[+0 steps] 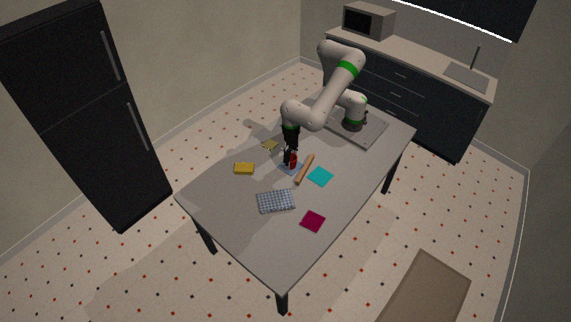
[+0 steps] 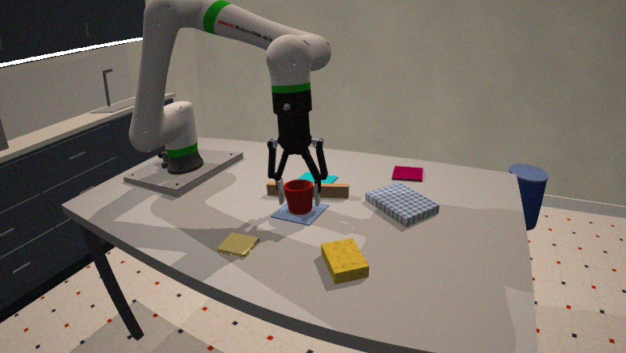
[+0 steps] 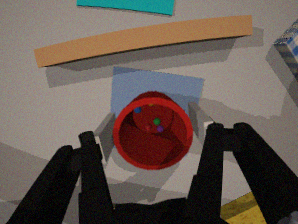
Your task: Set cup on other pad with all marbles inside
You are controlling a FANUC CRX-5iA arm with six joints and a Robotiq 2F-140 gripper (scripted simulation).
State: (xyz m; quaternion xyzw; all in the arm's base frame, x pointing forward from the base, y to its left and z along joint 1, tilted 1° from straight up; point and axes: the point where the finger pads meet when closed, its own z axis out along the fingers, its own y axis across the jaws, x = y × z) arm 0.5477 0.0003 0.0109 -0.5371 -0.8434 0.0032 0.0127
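The red cup is 2 cm below my hand. Round my hand: blue-checked block: 23 cm ahead, 15 cm to the left, 4 cm below; wooden rail: 4 cm behind, 8 cm to the left, 4 cm below; blue marble: 2 cm behind, 3 cm below.
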